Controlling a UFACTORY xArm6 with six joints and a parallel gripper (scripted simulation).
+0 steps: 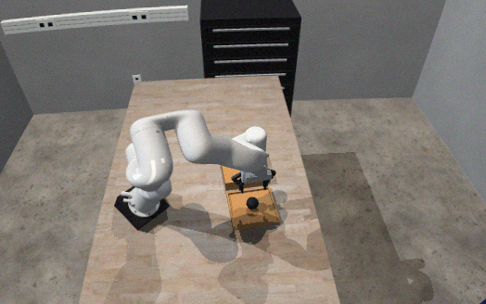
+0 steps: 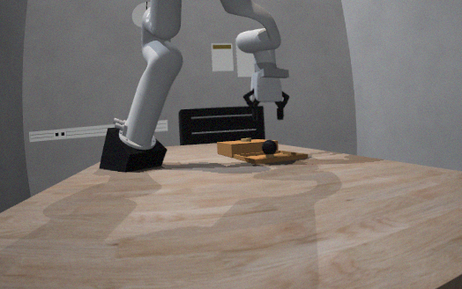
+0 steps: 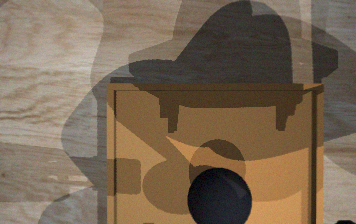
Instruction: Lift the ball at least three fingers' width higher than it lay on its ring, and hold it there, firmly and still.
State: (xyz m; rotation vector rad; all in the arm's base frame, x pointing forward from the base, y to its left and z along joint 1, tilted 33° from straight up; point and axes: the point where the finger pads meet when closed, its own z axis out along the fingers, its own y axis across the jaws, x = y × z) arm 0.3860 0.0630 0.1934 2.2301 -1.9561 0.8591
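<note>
My gripper is now 100 mm above the black ball. Round my hand: orange wooden tray (130 mm below); raised orange block (210 mm to the left, 100 mm below, 10 mm behind).
</note>
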